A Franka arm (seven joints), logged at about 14 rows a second.
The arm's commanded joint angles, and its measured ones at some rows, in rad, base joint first. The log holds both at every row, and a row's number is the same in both.
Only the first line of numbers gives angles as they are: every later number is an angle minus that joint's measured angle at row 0.
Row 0, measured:
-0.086 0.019 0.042 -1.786 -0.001 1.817 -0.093
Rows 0 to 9, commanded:
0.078 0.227 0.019 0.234 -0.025 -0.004 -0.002
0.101 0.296 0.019 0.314 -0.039 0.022 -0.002
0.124 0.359 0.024 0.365 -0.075 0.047 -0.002
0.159 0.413 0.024 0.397 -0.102 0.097 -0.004
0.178 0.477 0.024 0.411 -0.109 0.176 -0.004
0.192 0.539 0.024 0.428 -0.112 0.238 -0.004
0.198 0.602 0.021 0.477 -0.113 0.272 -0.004
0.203 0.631 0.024 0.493 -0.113 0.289 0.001
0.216 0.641 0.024 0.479 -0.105 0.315 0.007
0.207 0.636 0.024 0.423 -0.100 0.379 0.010
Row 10, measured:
0.207 0.617 0.025 0.421 -0.100 0.330 -0.001
